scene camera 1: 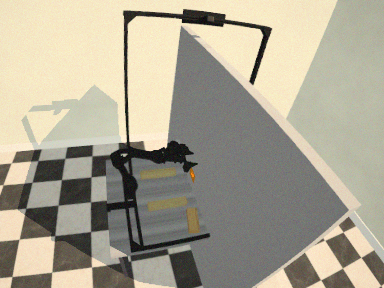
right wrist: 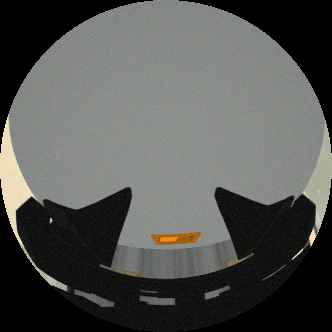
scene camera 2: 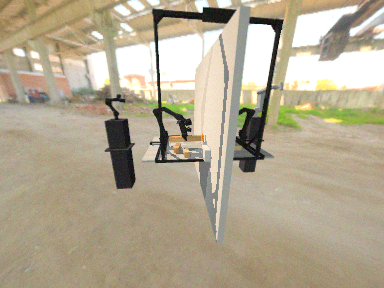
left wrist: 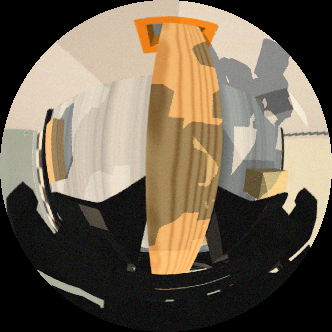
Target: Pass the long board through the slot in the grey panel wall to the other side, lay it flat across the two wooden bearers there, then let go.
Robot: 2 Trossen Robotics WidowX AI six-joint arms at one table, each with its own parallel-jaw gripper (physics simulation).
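Pixels of known places: left gripper, fingertip midpoint: (scene camera 2: 186, 140) (left wrist: 172, 178); right gripper, fingertip midpoint: (scene camera 1: 195, 158) (right wrist: 174, 192); left arm's base at its link origin: (left wrist: 147, 263); right arm's base at its link origin: (scene camera 1: 129, 195) (scene camera 2: 242, 142).
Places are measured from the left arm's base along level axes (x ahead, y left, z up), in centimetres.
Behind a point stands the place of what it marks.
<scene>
The long board (scene camera 2: 175, 138) @[x 13.6, y -6.4, z 8.6 cm] (left wrist: 184, 150) @[x 27.7, y -4.7, z 10.7 cm] is held roughly level above the table, pointing at the orange-rimmed slot (scene camera 1: 190, 173) @[x 48.4, y -7.5, z 5.9 cm] (left wrist: 175, 20) (right wrist: 156, 239) @[x 48.5, y -8.2, z 8.8 cm] in the grey panel wall (scene camera 1: 250, 175) @[x 48.3, y 43.6, z 63.1 cm] (scene camera 2: 235, 100) @[x 45.7, y -76.0, z 48.9 cm] (left wrist: 100, 40) (right wrist: 165, 100) @[x 48.3, y -5.2, z 31.3 cm]. Its far end overlaps the rim in the left wrist view; I cannot tell whether it is inside. My left gripper (scene camera 2: 185, 138) @[x 25.2, y -4.5, z 5.9 cm] (left wrist: 172, 178) @[x 25.2, y -4.5, z 5.9 cm] is shut on the board. My right gripper (scene camera 1: 194, 158) @[x 48.4, y -4.8, z 23.4 cm] (right wrist: 174, 192) @[x 48.4, y -4.8, z 23.4 cm] is open and empty across the wall, above slot height. Two wooden bearers (scene camera 1: 158, 173) @[x 69.7, y -14.0, z 2.2 cm] (scene camera 1: 167, 204) @[x 68.9, y 12.4, z 2.2 cm] lie apart on that side's table.
A wooden block (scene camera 1: 193, 220) @[x 55.8, y 26.5, z 1.9 cm] lies near the wall on the bearers' side. Two wooden blocks (scene camera 2: 177, 148) @[x 15.5, y -20.7, z 2.6 cm] (scene camera 2: 186, 152) @[x 23.5, y -31.7, z 2.6 cm] (left wrist: 59, 150) @[x 28.2, y 22.5, z -0.5 cm] (left wrist: 265, 184) @[x 23.5, y -21.2, z 3.1 cm] are on the left arm's table, one to each side of the board. A black frame (scene camera 1: 126, 80) @[x 88.5, y -34.2, z 63.7 cm] (scene camera 2: 157, 60) @[x 2.9, y -37.9, z 73.7 cm] stands around the tables.
</scene>
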